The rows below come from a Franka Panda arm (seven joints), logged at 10 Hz.
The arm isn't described. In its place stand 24 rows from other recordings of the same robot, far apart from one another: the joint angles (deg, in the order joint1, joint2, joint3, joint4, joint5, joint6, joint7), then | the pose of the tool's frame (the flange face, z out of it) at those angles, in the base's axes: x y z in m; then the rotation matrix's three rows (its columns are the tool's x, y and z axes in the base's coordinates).
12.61, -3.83, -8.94, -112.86, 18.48, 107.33, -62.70 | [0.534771 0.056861 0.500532], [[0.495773 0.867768 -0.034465], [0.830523 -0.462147 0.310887], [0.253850 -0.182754 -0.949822]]
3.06, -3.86, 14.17, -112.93, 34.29, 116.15, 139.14 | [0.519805 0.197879 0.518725], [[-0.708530 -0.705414 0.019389], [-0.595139 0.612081 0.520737], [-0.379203 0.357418 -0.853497]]
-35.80, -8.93, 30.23, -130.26, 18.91, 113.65, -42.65 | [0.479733 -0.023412 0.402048], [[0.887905 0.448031 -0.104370], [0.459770 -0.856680 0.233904], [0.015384 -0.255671 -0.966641]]
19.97, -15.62, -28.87, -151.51, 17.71, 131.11, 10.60 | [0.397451 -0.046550 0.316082], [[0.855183 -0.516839 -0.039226], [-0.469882 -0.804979 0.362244], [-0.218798 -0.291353 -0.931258]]
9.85, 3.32, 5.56, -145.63, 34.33, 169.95, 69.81 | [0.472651 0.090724 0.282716], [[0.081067 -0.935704 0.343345], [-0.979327 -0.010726 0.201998], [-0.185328 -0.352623 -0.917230]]
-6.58, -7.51, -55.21, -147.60, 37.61, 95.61, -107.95 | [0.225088 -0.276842 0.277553], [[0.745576 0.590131 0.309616], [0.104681 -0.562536 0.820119], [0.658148 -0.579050 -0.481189]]
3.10, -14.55, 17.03, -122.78, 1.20, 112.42, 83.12 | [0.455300 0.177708 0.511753], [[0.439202 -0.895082 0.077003], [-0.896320 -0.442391 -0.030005], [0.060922 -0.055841 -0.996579]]
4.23, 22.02, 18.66, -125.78, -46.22, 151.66, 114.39 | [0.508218 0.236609 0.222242], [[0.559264 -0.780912 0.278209], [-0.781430 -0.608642 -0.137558], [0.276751 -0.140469 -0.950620]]
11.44, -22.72, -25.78, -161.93, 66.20, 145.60, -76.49 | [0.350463 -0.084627 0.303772], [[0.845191 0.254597 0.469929], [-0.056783 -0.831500 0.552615], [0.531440 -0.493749 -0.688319]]
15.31, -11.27, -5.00, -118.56, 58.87, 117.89, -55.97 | [0.508148 0.135879 0.559682], [[0.677034 0.716776 0.166905], [0.320669 -0.491439 0.809728], [0.662417 -0.494692 -0.562568]]
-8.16, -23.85, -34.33, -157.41, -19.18, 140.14, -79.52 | [0.293202 -0.246570 0.329041], [[0.596379 0.799793 0.068282], [0.802603 -0.595484 -0.035030], [0.012644 0.075695 -0.997051]]
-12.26, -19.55, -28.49, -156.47, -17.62, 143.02, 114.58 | [0.306224 -0.246460 0.322248], [[-0.772656 -0.632523 0.054009], [-0.634799 0.769068 -0.074598], [0.005648 -0.091924 -0.995750]]
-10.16, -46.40, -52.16, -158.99, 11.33, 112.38, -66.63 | [0.193016 -0.252089 0.361854], [[0.842325 0.355163 0.405398], [0.040019 -0.791311 0.610103], [0.537482 -0.497682 -0.680754]]
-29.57, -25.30, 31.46, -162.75, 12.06, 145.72, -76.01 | [0.361576 -0.011063 0.313427], [[0.404440 0.909678 0.094419], [0.912603 -0.394658 -0.106774], [-0.059867 0.129351 -0.989790]]
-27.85, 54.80, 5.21, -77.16, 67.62, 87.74, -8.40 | [0.665905 -0.182485 0.174476], [[0.797190 -0.587719 0.138111], [-0.221684 -0.072177 0.972444], [-0.561555 -0.805839 -0.187827]]
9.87, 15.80, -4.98, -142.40, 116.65, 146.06, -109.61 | [0.430213 0.022191 0.159202], [[0.838558 0.224455 0.496428], [-0.087133 -0.844210 0.528883], [0.537800 -0.486754 -0.688362]]
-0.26, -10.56, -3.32, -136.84, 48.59, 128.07, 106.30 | [0.479321 -0.007728 0.402120], [[-0.701398 -0.676272 0.225159], [-0.457034 0.669119 0.586004], [-0.546956 0.308117 -0.778398]]
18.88, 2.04, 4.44, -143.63, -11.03, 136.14, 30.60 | [0.411793 0.175499 0.255342], [[0.995371 0.031393 -0.090834], [0.014539 -0.983455 -0.180571], [-0.095000 0.178414 -0.979359]]
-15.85, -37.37, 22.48, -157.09, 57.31, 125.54, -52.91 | [0.355901 0.064002 0.409507], [[0.860593 0.448990 0.240389], [0.277147 -0.808864 0.518583], [0.427280 -0.379666 -0.820540]]
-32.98, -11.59, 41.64, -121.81, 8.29, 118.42, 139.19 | [0.507992 0.100131 0.482866], [[-0.695606 -0.711941 0.096294], [-0.714739 0.699352 0.007484], [-0.072672 -0.063619 -0.995325]]
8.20, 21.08, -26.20, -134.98, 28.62, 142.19, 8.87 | [0.459390 -0.164265 0.174772], [[0.626387 -0.773938 -0.093049], [-0.755279 -0.632107 0.173189], [-0.192854 -0.038205 -0.980483]]
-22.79, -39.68, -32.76, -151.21, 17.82, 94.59, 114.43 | [0.204171 -0.235816 0.420907], [[-0.914776 -0.338931 0.219799], [-0.120991 0.749007 0.651421], [-0.385418 0.569310 -0.726181]]
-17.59, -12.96, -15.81, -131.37, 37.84, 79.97, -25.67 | [0.373983 -0.161943 0.434140], [[0.957615 -0.272129 -0.094445], [-0.078234 -0.561256 0.823936], [-0.277225 -0.781625 -0.558757]]
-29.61, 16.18, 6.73, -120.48, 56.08, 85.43, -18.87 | [0.496564 -0.108223 0.293726], [[0.849787 -0.518924 -0.092623], [-0.080271 -0.301057 0.950222], [-0.520978 -0.800051 -0.297489]]
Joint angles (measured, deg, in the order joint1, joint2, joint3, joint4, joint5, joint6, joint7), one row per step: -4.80 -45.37 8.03 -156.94 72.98 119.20 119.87; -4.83 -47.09 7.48 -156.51 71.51 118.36 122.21; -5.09 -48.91 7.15 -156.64 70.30 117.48 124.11; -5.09 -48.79 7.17 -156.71 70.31 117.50 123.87; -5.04 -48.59 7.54 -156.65 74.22 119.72 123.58; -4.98 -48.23 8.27 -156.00 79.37 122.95 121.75
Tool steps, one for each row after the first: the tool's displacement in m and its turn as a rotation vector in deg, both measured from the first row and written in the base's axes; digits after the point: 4 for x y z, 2 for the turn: -0.0047 -0.0014 0.0126 -0.03 0.05 -0.30; -0.0110 -0.0032 0.0206 -0.15 0.24 -0.60; -0.0107 -0.0032 0.0193 -0.23 0.24 -0.50; -0.0069 -0.0040 0.0226 2.46 -0.81 -3.20; -0.0010 -0.0044 0.0306 5.13 -3.68 -6.25
